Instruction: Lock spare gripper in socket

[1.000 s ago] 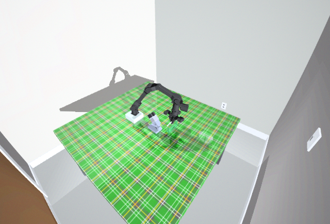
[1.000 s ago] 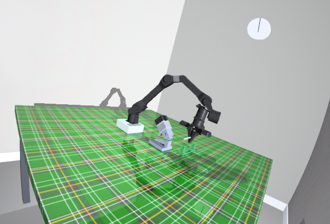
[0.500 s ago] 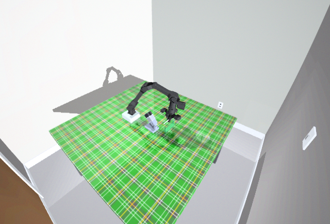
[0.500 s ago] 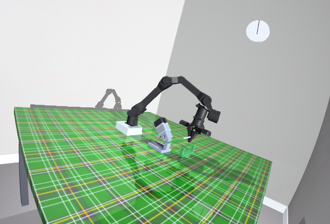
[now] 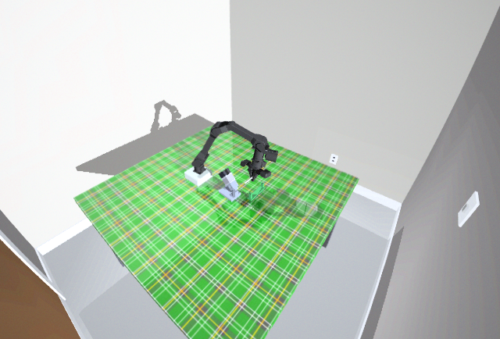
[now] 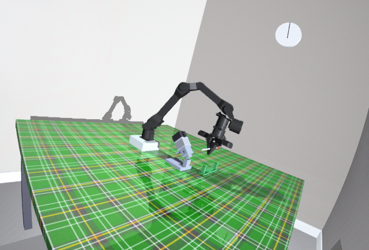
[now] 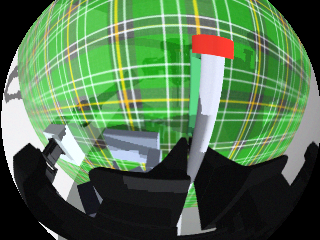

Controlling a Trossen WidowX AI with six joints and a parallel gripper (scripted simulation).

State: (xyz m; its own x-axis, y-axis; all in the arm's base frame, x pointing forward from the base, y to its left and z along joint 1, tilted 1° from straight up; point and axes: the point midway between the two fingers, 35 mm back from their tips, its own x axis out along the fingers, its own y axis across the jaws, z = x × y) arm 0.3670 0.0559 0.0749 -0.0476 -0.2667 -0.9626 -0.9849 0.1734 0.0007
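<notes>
The light grey mount lies 90 mm to the right of my gripper tip, 90 mm behind it and 30 mm below it. The rest, counted from my gripper tip: spare gripper 110 mm behind, 80 mm to the right, 30 mm above; then green u-shaped cradle 60 mm below, 30 mm ahead.
</notes>
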